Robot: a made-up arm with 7 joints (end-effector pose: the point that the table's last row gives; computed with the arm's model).
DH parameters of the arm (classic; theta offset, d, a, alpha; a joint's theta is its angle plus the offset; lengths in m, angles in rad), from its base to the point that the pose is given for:
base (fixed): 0 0 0 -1.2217
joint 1: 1.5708 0 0 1.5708
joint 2: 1.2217 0 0 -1.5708
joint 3: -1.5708 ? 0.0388 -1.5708
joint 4: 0 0 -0.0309 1.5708
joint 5: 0 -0.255 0 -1.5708
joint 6: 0 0 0 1.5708
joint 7: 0 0 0 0
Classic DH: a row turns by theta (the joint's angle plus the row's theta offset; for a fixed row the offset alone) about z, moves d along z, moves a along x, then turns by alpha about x.
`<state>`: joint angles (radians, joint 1 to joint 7).
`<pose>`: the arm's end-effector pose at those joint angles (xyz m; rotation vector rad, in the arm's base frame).
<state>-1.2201 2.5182 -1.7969 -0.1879 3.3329 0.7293 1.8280</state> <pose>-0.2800 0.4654 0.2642 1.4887 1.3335 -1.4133</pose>
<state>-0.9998 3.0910 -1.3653 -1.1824 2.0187 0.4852 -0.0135</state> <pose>-0.2511 0.3179 0.3553 1.2148 -1.1917 1.0724</pose>
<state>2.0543 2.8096 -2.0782 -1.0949 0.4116 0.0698 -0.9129</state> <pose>0.2709 0.4514 0.1597 1.3867 -2.0497 0.7195</pose>
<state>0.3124 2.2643 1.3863 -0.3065 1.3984 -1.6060 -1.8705</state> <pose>0.1016 0.4116 0.4298 -2.2055 0.4684 -1.1018</pose>
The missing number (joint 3, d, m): -0.3451
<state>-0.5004 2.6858 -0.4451 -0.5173 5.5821 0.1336 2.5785</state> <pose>-0.0637 0.3042 0.5111 1.6712 -2.1983 0.4462</pose>
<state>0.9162 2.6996 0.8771 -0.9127 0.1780 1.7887 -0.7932</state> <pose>0.4755 0.1748 0.2619 1.9845 0.8480 -0.1066</pose>
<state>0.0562 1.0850 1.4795 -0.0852 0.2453 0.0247 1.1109</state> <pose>-0.0212 0.5458 -0.2543 0.3032 -1.5392 2.3989</pose>
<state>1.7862 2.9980 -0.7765 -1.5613 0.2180 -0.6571 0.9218</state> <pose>0.1859 0.4257 -0.1164 -0.2452 1.1686 -0.9394</pose>
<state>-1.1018 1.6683 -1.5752 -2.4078 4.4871 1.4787 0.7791</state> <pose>0.2396 0.1481 -0.0765 -1.7737 2.3425 0.9359</pose>
